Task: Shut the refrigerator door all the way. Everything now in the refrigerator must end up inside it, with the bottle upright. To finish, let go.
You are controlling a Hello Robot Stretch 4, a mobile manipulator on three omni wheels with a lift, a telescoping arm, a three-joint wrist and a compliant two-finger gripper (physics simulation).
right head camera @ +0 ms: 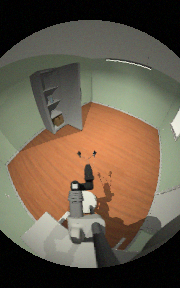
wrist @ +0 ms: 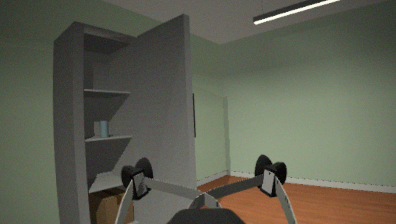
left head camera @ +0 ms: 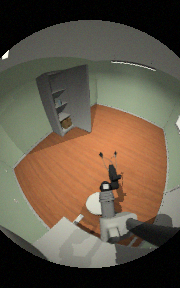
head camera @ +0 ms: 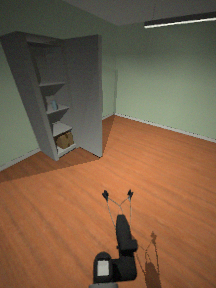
I see my gripper (wrist: pixel 203 170) and a grey refrigerator (left head camera: pixel 71 85).
The grey refrigerator is seen too in the right head camera view (right head camera: pixel 62 83) and in the wrist view (wrist: pixel 142 86).
